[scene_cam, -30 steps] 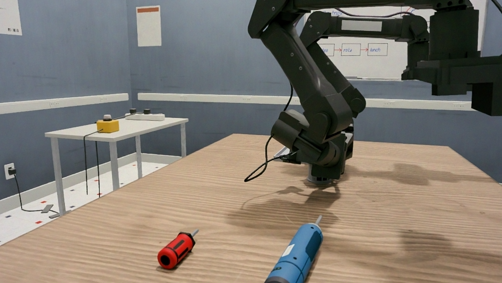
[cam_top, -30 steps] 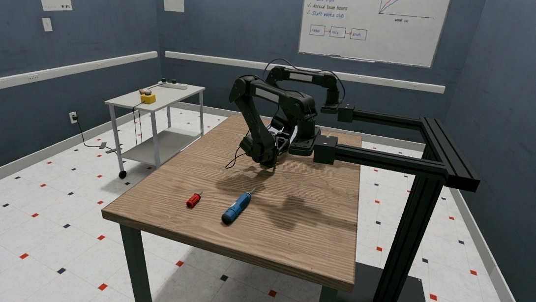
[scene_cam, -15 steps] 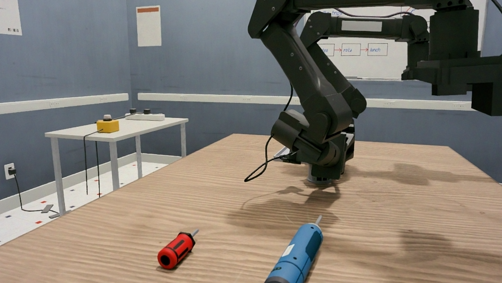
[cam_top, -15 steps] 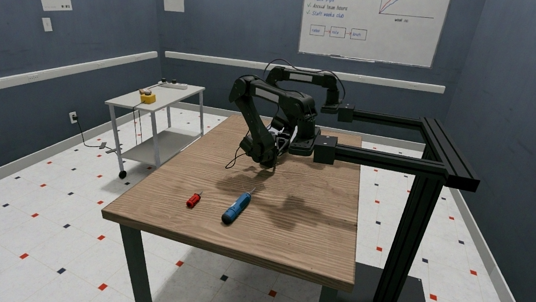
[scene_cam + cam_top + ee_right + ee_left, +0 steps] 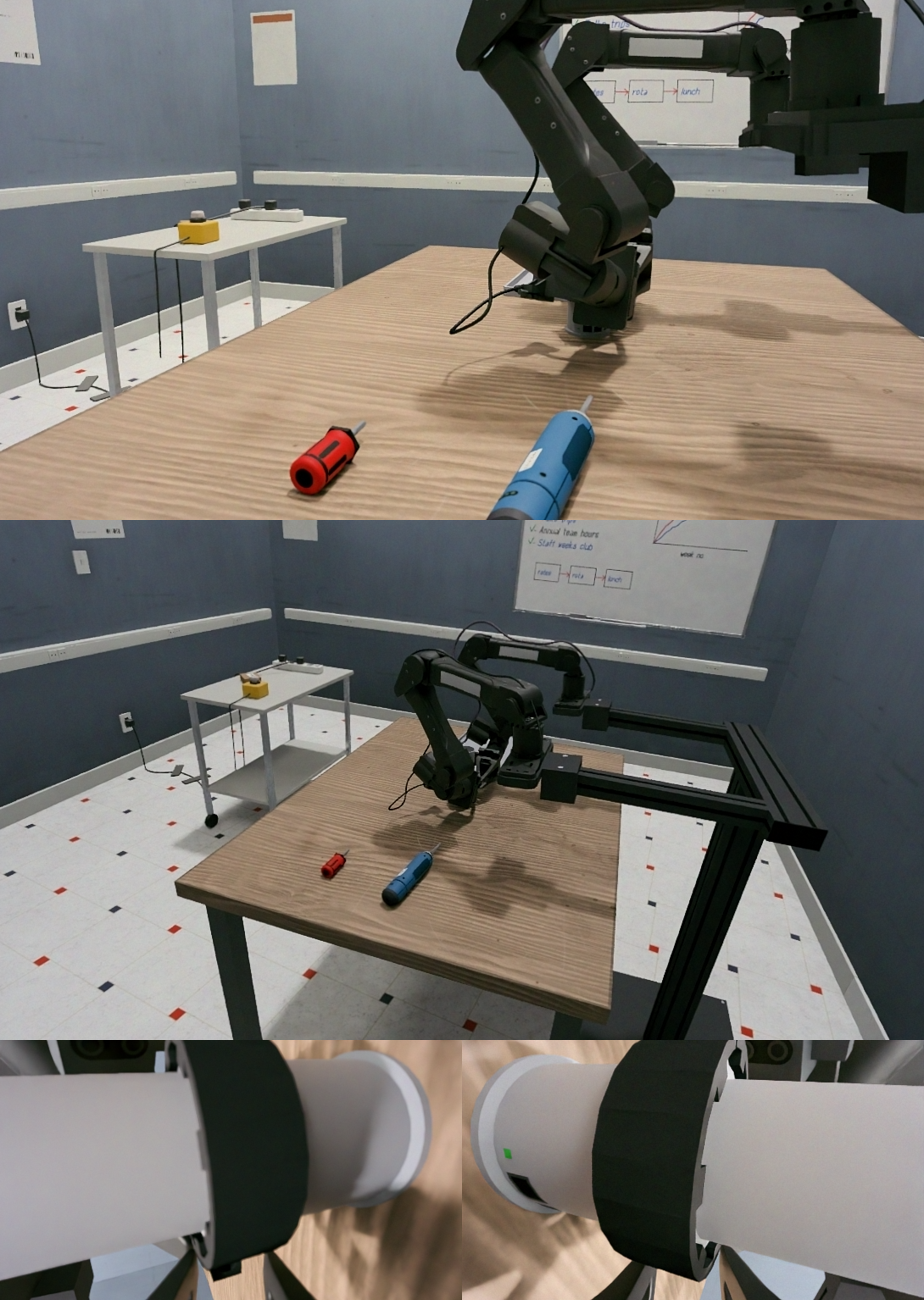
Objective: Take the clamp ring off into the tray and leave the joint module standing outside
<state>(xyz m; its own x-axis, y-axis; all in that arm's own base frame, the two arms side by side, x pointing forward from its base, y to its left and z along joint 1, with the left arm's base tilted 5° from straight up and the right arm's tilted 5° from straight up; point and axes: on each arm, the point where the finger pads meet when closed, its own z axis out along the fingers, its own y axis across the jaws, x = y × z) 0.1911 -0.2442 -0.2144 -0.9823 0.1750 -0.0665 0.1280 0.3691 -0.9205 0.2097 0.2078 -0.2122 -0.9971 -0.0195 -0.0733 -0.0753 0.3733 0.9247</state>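
The dark clamp ring is 40 mm ahead of my right hand and 20 mm to the left of it. From my right hand the other things lie so: small screw: 160 mm to the right, 100 mm ahead, 50 mm below; grey link tube: 50 mm ahead, 50 mm above, 10 mm to the left; grey joint module: 50 mm ahead, 30 mm below, 10 mm to the left.
Now: the dark clamp ring 4 cm ahead of my left hand and 1 cm to the right of it. Also, from my left hand: small screw: 9 cm ahead, 19 cm to the right, 5 cm below; grey link tube: 5 cm ahead, 2 cm to the right, 5 cm above; grey joint module: 5 cm ahead, 2 cm to the right, 3 cm below.
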